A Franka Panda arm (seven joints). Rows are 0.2 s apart.
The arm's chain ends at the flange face. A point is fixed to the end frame.
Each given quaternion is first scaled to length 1.
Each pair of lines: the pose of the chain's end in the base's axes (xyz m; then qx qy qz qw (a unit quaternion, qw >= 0)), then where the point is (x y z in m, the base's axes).
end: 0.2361 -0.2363 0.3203 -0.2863 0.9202 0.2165 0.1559
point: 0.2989 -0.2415 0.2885
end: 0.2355 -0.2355 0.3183 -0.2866 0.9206 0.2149 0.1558
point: 0.2983 -0.2408 0.2865
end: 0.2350 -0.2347 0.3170 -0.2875 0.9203 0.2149 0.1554
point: 0.2978 -0.2399 0.2852
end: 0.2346 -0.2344 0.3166 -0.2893 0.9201 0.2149 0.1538
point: 0.2974 -0.2393 0.2847
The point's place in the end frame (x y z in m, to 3 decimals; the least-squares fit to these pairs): -0.034 -0.051 0.035
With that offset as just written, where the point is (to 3 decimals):
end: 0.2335 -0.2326 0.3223 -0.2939 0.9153 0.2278 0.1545
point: 0.296 -0.236 0.290
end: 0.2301 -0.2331 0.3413 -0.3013 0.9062 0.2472 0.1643
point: 0.293 -0.234 0.310
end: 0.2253 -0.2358 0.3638 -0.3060 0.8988 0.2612 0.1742
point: 0.289 -0.235 0.333
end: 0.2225 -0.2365 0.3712 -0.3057 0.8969 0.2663 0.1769
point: 0.286 -0.235 0.341
